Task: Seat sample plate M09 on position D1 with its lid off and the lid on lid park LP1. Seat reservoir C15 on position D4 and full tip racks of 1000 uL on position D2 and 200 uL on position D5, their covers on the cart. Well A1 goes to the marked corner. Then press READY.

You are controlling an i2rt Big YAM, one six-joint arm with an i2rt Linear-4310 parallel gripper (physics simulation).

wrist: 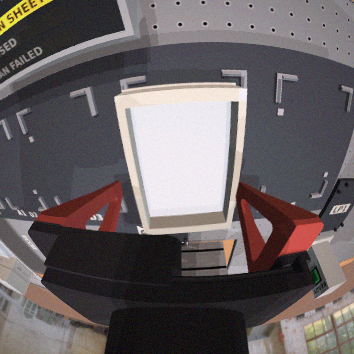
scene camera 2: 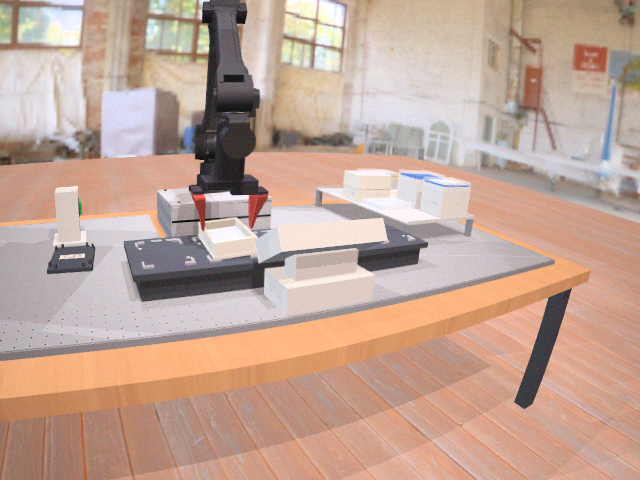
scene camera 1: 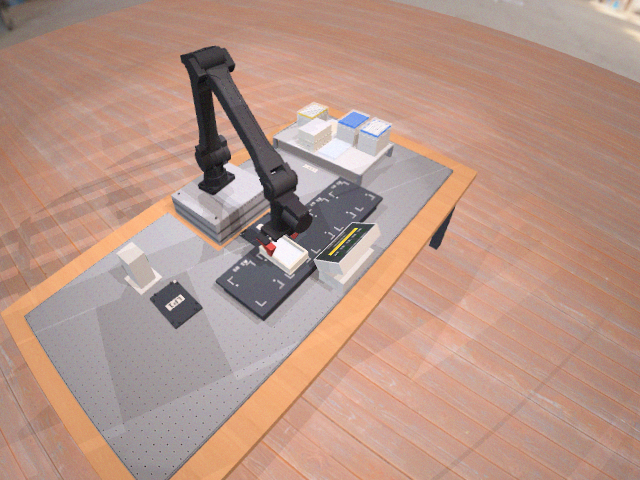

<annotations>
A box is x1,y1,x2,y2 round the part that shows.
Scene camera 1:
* my gripper: 281,246 [256,212,298,256]
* one-well reservoir: 289,256 [259,235,308,274], touched by my gripper
</annotations>
